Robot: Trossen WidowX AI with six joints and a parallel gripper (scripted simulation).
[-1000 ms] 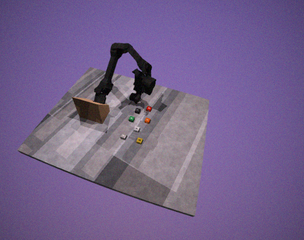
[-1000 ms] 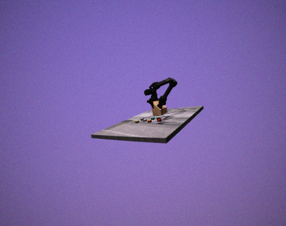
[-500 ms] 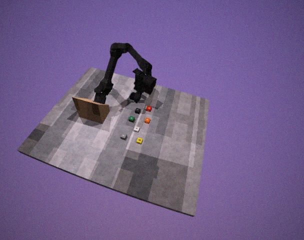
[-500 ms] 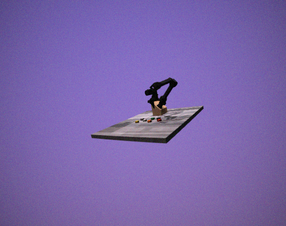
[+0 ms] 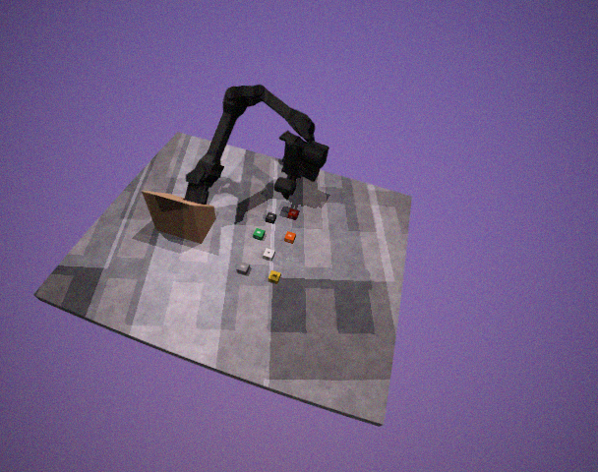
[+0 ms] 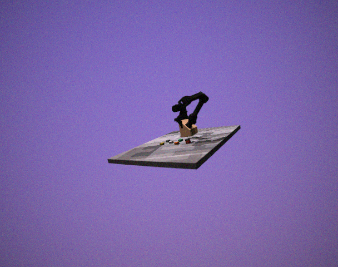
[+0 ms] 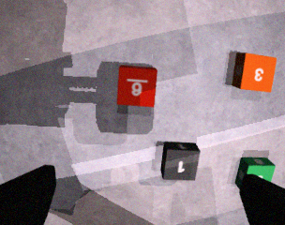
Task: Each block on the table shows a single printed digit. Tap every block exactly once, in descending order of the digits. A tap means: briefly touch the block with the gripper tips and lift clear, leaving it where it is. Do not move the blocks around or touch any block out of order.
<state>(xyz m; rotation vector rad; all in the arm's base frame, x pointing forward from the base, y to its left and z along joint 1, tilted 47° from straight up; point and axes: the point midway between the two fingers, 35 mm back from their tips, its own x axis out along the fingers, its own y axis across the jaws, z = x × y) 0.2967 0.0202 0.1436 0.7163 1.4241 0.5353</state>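
My gripper tip is 20 mm short of the yellow block, 280 mm to the left of it and 120 mm above it. From my gripper tip the other things lie so: orange block (30 mm ahead, 110 mm to the right, 120 mm below); red block (20 mm ahead, 120 mm below); black block (50 mm behind, 40 mm to the right, 120 mm below).
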